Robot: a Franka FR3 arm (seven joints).
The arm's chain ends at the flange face. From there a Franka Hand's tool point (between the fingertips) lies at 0.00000 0.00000 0.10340 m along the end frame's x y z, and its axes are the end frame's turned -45 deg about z.
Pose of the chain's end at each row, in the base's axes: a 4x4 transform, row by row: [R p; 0 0 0 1], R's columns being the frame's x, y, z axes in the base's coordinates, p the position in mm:
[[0.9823, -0.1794, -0.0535, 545.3], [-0.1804, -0.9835, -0.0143, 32.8], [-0.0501, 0.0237, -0.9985, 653.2], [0, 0, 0, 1]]
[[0.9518, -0.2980, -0.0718, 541.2], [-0.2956, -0.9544, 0.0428, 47.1], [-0.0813, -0.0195, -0.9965, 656.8], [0, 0, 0, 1]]
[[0.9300, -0.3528, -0.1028, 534.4], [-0.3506, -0.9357, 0.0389, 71.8], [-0.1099, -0.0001, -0.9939, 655.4], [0, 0, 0, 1]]
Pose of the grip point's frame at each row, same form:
[[0.8214, 0.5677, -0.0535, 539.8], [0.5679, -0.8230, -0.0143, 31.3], [-0.0522, -0.0187, -0.9985, 550.0], [0, 0, 0, 1]]
[[0.8837, 0.4623, -0.0718, 533.8], [0.4658, -0.8839, 0.0428, 51.5], [-0.0437, -0.0713, -0.9965, 553.8], [0, 0, 0, 1]]
[[0.9071, 0.4081, -0.1028, 523.8], [0.4137, -0.9096, 0.0389, 75.8], [-0.0776, -0.0778, -0.9939, 552.6], [0, 0, 0, 1]]

